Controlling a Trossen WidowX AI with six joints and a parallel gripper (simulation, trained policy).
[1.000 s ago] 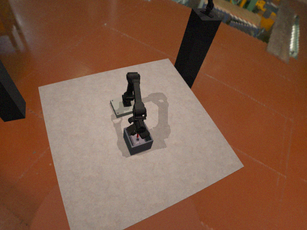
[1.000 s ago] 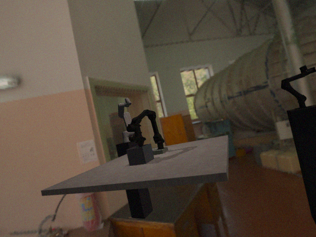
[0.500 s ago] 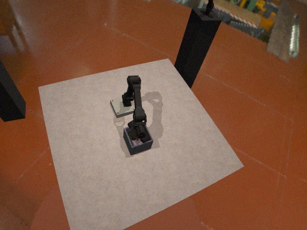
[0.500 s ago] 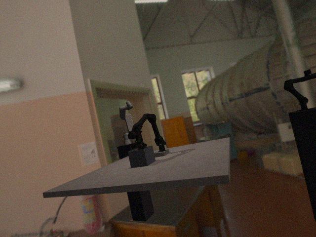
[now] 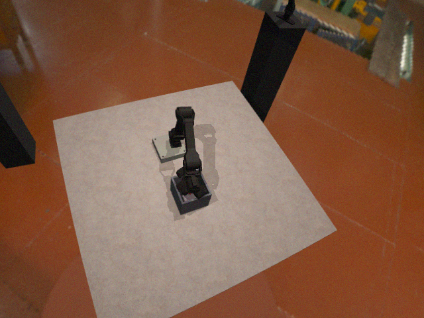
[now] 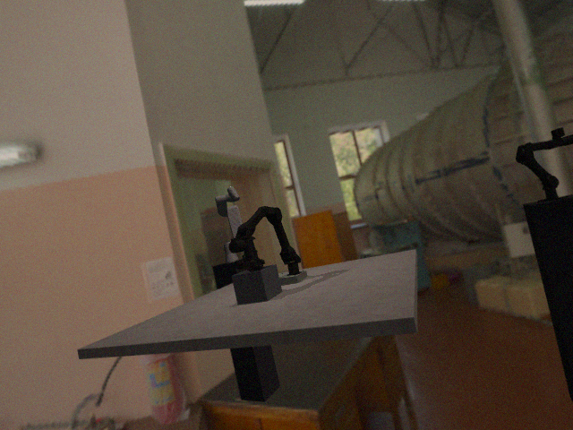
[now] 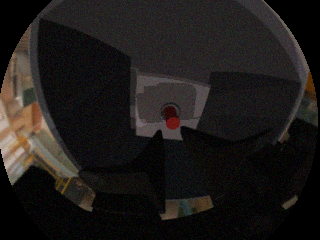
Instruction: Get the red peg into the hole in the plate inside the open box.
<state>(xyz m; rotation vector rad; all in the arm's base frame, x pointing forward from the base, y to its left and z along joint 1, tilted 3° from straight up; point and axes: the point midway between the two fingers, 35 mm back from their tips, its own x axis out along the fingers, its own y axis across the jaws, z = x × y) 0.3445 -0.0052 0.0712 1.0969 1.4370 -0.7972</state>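
Now: gripper tip 10 mm to the left of the red peg and 30 mm above it. From my gripper tip the other things lie so: plate 10 mm to the right, 40 mm below.
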